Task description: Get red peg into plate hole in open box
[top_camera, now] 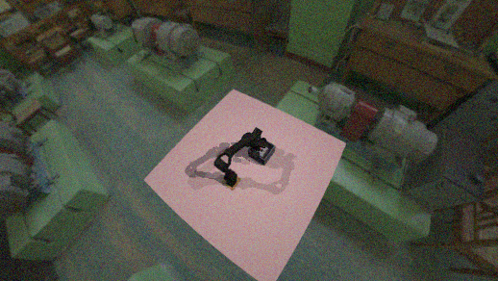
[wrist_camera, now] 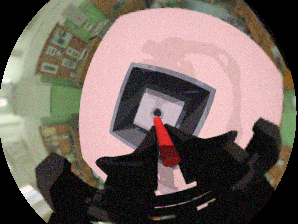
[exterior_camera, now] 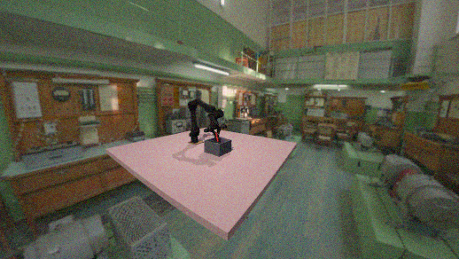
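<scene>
The red peg is 2 cm above my gripper tip and 1 cm behind it. Round my gripper tip: dark grey box: 8 cm below, 2 cm ahead, 1 cm to the right; plate: 6 cm below, 2 cm ahead, 1 cm to the right.
</scene>
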